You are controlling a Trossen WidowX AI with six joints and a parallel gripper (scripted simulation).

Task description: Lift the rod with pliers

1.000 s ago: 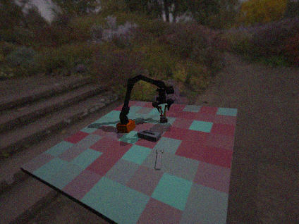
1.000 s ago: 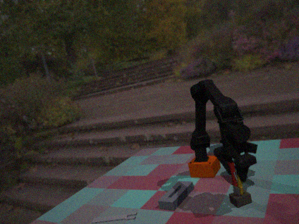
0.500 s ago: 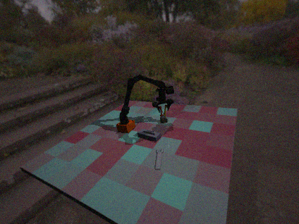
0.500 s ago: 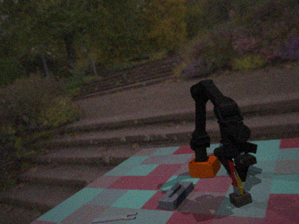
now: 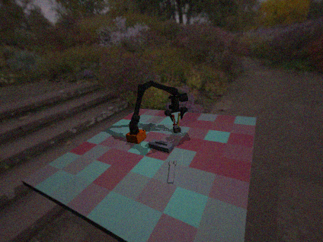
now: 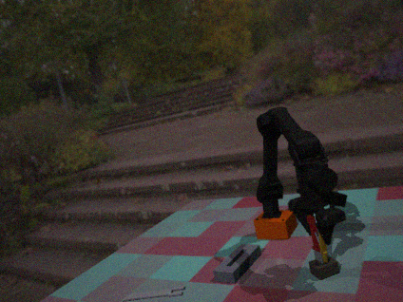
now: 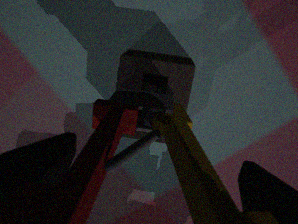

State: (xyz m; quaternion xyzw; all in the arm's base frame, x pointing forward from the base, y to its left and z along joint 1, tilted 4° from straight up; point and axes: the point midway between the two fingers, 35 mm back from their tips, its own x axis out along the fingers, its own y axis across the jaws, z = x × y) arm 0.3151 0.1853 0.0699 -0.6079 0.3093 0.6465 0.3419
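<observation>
Right now the dark holster is 10 mm behind my gripper tip and 90 mm below it. From my gripper tip the other things lie so: channel block 60 mm behind, 260 mm to the right, 80 mm below; then yellow rod 60 mm behind, 260 mm to the right, 90 mm below; then yellow handle 10 mm ahead, 10 mm to the left.
</observation>
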